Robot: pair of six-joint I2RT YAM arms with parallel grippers.
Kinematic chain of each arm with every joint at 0, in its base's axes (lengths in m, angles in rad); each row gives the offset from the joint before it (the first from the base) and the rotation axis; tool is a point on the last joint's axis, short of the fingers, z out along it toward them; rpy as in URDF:
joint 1: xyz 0 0 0.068 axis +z
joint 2: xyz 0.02 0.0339 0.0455 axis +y
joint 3: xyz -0.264 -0.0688 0 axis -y
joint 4: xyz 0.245 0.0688 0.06 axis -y
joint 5: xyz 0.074 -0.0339 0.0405 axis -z
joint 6: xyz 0.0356 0 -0.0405 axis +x
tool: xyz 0 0 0 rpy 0 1.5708 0
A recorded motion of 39 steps. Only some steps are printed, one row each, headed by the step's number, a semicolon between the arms.
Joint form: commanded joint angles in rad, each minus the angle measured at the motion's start. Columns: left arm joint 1, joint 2, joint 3, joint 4, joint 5, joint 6; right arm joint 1, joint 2, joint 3, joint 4, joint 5, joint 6.
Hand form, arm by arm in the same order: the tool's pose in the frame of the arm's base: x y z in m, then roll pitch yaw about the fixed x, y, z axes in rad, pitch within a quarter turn. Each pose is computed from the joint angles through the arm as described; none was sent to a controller.
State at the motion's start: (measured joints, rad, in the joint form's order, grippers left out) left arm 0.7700 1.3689 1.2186 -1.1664 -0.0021 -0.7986; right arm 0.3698 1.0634 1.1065 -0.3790 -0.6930 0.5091
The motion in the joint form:
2: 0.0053 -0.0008 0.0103 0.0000 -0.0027 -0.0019; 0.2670 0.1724 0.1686 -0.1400 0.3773 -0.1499
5: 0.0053 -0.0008 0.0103 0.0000 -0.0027 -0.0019; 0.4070 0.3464 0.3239 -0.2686 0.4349 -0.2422
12: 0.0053 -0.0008 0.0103 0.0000 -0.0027 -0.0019; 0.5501 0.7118 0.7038 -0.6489 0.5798 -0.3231
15: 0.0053 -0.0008 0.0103 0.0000 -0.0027 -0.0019; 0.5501 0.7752 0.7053 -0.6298 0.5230 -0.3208
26: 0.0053 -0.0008 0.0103 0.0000 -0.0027 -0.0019; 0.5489 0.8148 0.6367 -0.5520 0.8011 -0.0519
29: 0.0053 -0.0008 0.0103 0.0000 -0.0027 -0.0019; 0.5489 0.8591 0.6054 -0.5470 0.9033 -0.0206
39: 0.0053 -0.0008 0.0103 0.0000 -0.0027 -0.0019; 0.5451 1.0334 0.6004 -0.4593 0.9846 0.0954
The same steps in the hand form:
2: 0.1760 0.1727 0.2918 -2.9523 0.1869 -1.5474; 0.2116 0.1702 0.3826 2.3480 0.8949 -3.0683
5: 0.1760 0.1727 0.2918 -2.9523 0.1869 -1.5474; 0.2141 0.2232 0.3755 2.5786 0.8355 -2.7547
12: 0.1760 0.1727 0.2918 -2.9523 0.1869 -1.5474; 0.2247 0.3016 0.3490 2.9126 0.5462 -2.4384
15: 0.1760 0.1727 0.2918 -2.9523 0.1869 -1.5474; 0.2327 0.3155 0.3277 2.8674 0.4935 -2.4327
26: 0.1760 0.1727 0.2918 -2.9523 0.1869 -1.5474; 0.2480 0.3185 0.2959 2.9947 0.4957 -2.7452
29: 0.1760 0.1727 0.2918 -2.9523 0.1869 -1.5474; 0.2540 0.3205 0.2701 3.1076 0.4784 -2.7662
39: 0.1760 0.1727 0.2918 -2.9523 0.1869 -1.5474; 0.2754 0.3411 0.2024 -3.1063 0.4448 -2.8740

